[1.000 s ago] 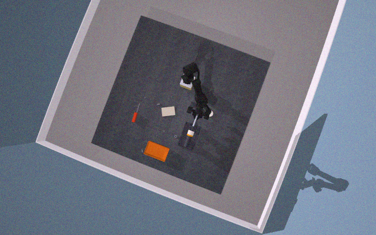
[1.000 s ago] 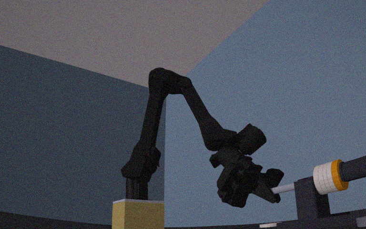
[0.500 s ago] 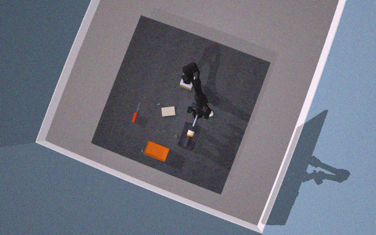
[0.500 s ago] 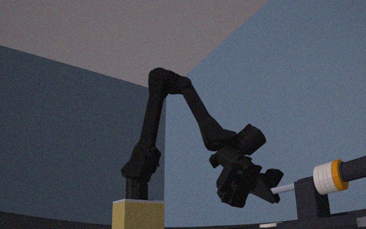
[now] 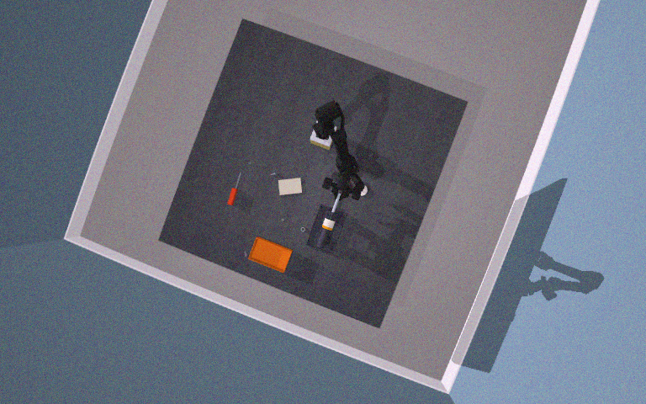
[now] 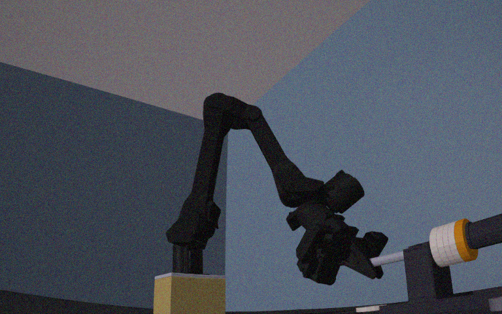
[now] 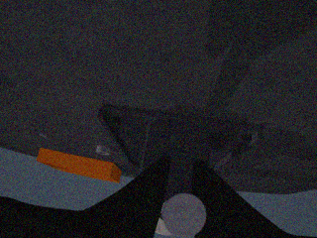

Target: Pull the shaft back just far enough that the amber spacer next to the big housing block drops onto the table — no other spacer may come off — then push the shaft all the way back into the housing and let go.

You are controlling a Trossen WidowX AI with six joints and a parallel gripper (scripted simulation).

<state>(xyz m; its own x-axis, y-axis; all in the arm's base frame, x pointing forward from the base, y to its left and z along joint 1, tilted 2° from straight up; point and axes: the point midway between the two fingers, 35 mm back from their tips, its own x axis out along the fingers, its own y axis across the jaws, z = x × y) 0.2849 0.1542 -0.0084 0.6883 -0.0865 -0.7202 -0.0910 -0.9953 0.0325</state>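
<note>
My gripper tip is 70 mm short of the pale grey shaft, 20 mm below it and 10 mm to the left of it. From my gripper tip the other things lie so: dark support block 170 mm ahead, 20 mm to the right, 10 mm below; then white ring 110 mm to the left, 80 mm behind, 50 mm below; then amber spacer 140 mm ahead, 20 mm above, 10 mm to the right.
</note>
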